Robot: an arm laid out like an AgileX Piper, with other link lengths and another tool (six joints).
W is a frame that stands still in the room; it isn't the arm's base.
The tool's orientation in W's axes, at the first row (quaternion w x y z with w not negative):
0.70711 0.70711 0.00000 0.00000
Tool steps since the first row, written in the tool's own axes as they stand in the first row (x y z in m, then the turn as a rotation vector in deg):
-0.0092 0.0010 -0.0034 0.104 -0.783 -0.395
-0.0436 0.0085 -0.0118 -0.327 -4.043 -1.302
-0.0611 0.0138 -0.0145 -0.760 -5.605 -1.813
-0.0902 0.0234 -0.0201 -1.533 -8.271 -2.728
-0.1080 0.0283 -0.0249 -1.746 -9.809 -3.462
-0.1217 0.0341 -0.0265 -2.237 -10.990 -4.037
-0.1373 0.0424 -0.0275 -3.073 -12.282 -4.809
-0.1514 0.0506 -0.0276 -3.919 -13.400 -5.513
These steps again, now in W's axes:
-0.0092 0.0034 0.0010 0.104 0.395 -0.783
-0.0436 0.0118 0.0085 -0.327 1.302 -4.043
-0.0611 0.0145 0.0138 -0.760 1.813 -5.605
-0.0902 0.0201 0.0234 -1.533 2.728 -8.271
-0.1080 0.0249 0.0283 -1.746 3.462 -9.809
-0.1217 0.0265 0.0341 -2.237 4.037 -10.990
-0.1373 0.0275 0.0424 -3.073 4.809 -12.282
-0.1514 0.0276 0.0506 -3.919 5.513 -13.400

